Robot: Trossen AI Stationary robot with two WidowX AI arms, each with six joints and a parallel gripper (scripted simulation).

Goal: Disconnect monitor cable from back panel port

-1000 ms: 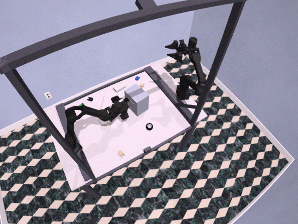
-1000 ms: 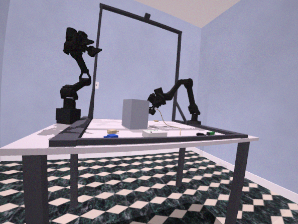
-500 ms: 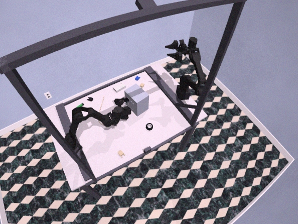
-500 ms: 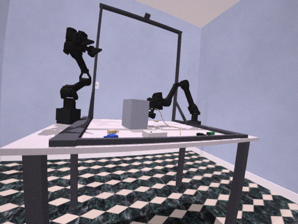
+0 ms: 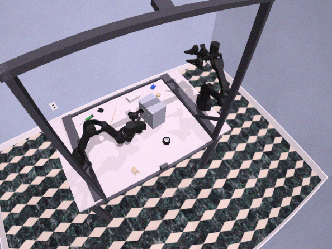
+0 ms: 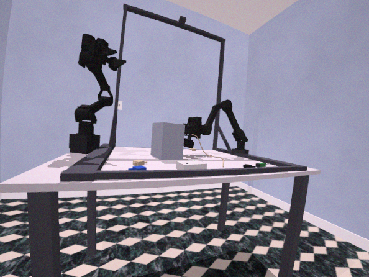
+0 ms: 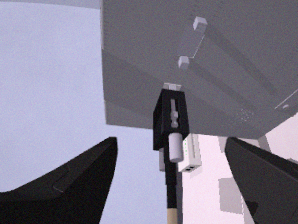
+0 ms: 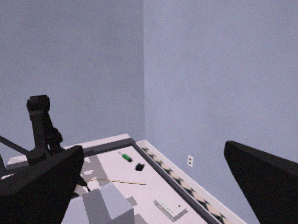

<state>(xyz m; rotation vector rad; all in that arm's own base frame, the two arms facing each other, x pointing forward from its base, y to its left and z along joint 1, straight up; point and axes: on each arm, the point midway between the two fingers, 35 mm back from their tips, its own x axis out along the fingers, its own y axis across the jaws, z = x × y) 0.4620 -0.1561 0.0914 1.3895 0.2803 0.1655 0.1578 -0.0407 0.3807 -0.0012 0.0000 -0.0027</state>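
Right now my left hand is 3 cm short of the grey box, 13 cm to the left of it and 5 cm above it.
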